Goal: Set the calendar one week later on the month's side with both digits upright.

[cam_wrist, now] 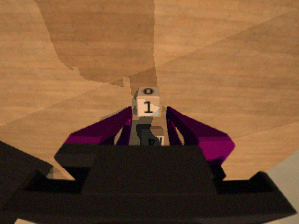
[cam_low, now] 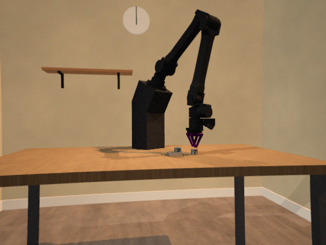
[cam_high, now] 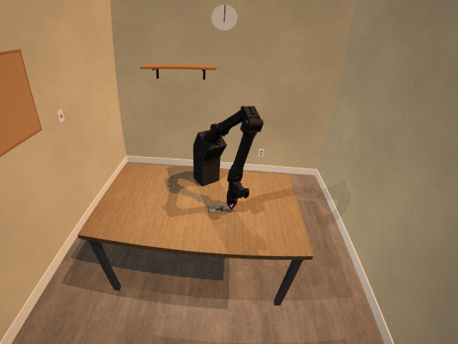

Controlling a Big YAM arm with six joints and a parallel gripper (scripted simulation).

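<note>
Right now the tray is 20 mm ahead of my hand, 110 mm to the right of it and 40 mm below it.
</note>
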